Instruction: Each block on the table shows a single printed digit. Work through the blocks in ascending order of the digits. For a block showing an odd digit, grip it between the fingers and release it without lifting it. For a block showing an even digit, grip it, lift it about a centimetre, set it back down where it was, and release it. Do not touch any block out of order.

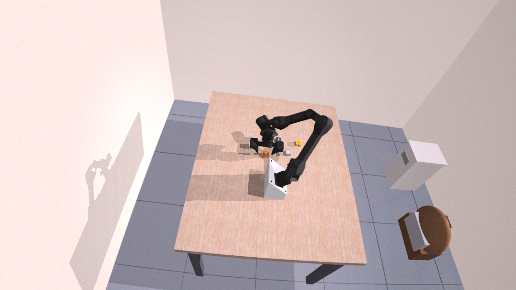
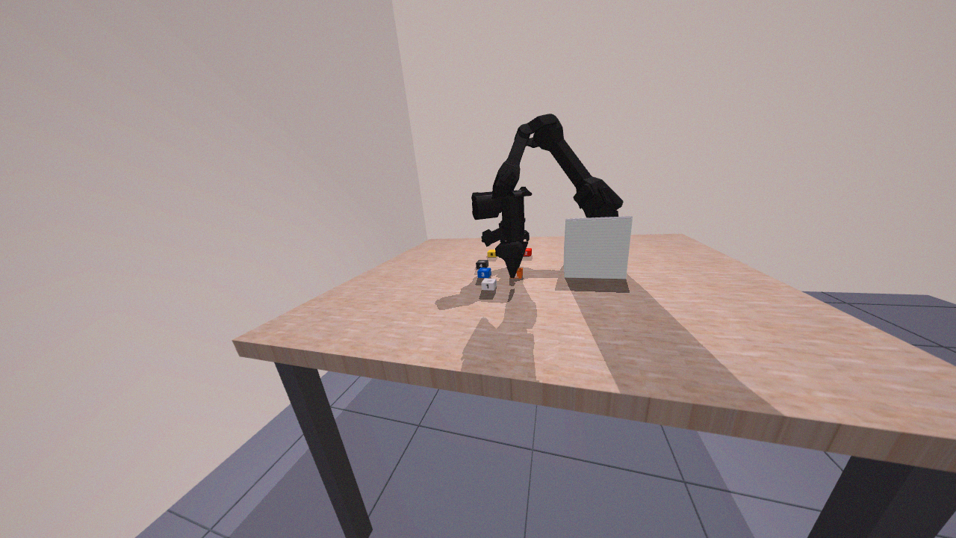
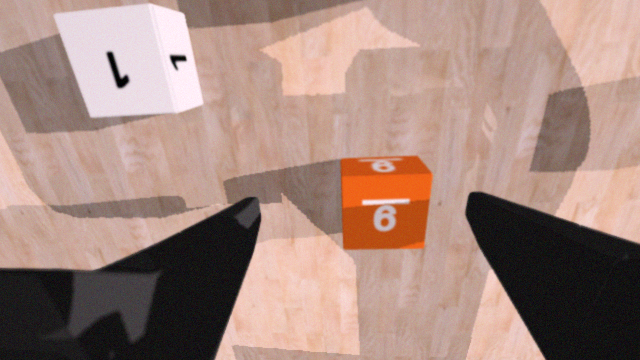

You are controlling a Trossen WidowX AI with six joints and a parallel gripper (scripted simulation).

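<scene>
My gripper tip is now 7 cm short of the white block 1 and 7 cm to the right of it. From my gripper tip the other things lie so: grey block 0 (1 cm ahead, 14 cm to the right); then blue block 3 (9 cm ahead, 2 cm to the right); then orange block (1 cm to the right).
</scene>
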